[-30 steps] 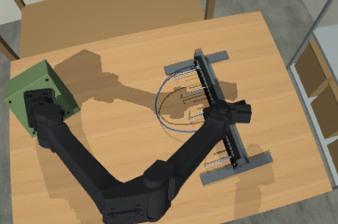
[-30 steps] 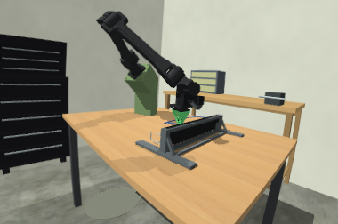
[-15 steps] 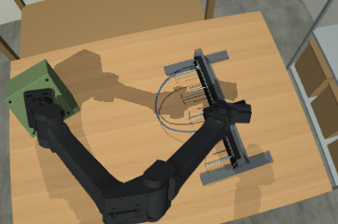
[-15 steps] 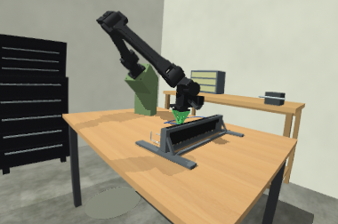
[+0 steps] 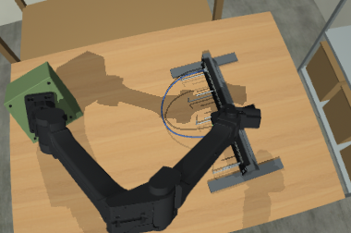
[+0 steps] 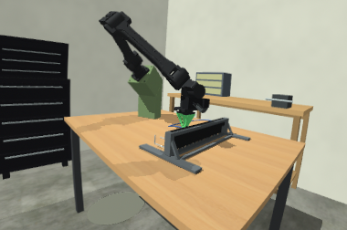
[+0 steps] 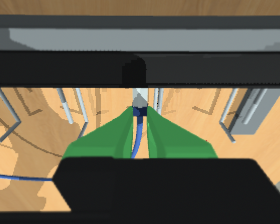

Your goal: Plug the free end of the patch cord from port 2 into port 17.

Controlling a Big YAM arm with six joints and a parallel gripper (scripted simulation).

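My gripper is now 2 cm short of the plug.
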